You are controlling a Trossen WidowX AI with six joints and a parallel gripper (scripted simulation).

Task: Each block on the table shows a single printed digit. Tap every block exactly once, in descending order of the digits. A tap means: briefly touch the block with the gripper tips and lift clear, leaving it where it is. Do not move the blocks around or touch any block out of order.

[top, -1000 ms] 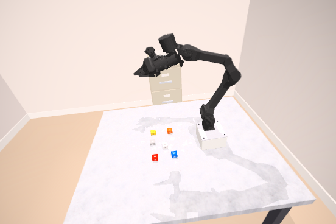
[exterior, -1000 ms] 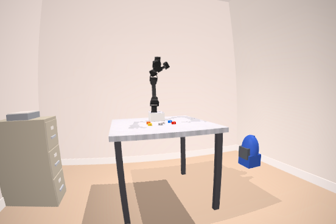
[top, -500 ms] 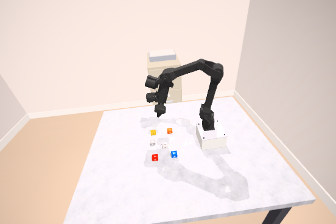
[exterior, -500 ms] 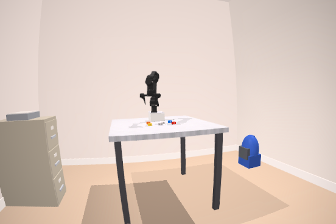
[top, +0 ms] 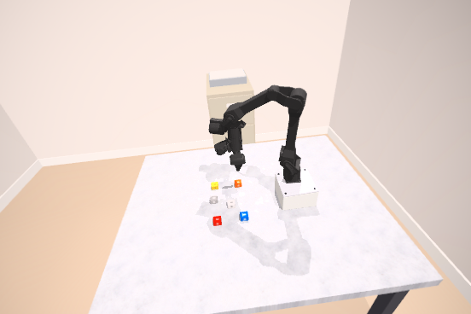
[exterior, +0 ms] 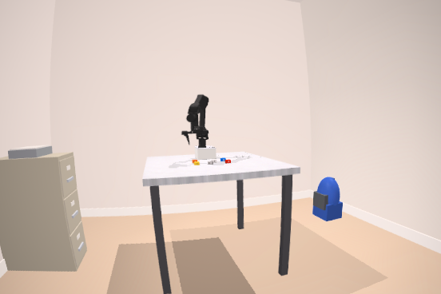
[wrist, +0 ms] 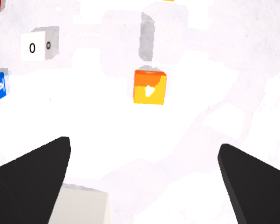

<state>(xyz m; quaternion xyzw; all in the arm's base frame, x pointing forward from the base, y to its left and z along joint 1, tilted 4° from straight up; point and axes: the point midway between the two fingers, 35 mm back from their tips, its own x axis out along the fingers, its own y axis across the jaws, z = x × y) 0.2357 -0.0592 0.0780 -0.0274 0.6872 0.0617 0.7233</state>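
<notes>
Right now the blue block is 190 mm to the left of my gripper tip, 120 mm below it and 30 mm behind it. Also, from my gripper tip: red block (210 mm to the left, 120 mm below, 80 mm ahead); then yellow block (120 mm below, 120 mm ahead); then orange block (120 mm below, 10 mm to the right).
</notes>
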